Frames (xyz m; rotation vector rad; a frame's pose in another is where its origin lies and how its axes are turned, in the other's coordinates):
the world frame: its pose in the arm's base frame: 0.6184 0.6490 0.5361 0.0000 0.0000 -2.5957
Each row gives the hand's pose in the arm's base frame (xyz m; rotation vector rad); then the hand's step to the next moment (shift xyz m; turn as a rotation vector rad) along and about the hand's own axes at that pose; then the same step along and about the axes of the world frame.
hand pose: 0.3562 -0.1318 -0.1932 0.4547 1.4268 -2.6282
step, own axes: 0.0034 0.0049 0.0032 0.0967 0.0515 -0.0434
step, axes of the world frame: 0.0050 0.0031 -0.0034 0.0540 -0.0466 -0.0939
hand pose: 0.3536 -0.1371 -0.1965 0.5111 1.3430 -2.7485
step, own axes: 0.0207 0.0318 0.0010 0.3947 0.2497 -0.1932
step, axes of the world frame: 0.0217 0.0084 -0.0300 0.2168 -0.1736 -0.4223
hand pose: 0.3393 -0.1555 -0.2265 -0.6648 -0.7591 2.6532
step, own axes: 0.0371 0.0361 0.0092 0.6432 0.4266 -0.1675
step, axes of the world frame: 0.0452 -0.0060 -0.0261 0.4602 -0.2569 -0.5882
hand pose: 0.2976 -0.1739 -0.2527 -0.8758 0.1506 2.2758
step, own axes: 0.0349 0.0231 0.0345 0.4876 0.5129 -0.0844
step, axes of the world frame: 0.0379 -0.0388 0.0015 0.5395 -0.1589 -0.4377
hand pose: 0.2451 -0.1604 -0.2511 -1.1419 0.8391 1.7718
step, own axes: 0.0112 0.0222 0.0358 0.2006 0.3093 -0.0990
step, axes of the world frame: 0.0175 -0.0397 0.0044 0.3280 -0.0170 -0.1944
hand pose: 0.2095 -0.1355 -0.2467 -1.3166 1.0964 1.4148
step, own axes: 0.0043 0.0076 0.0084 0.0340 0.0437 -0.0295
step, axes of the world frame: 0.0045 -0.0106 -0.0037 0.0515 0.0119 -0.0338
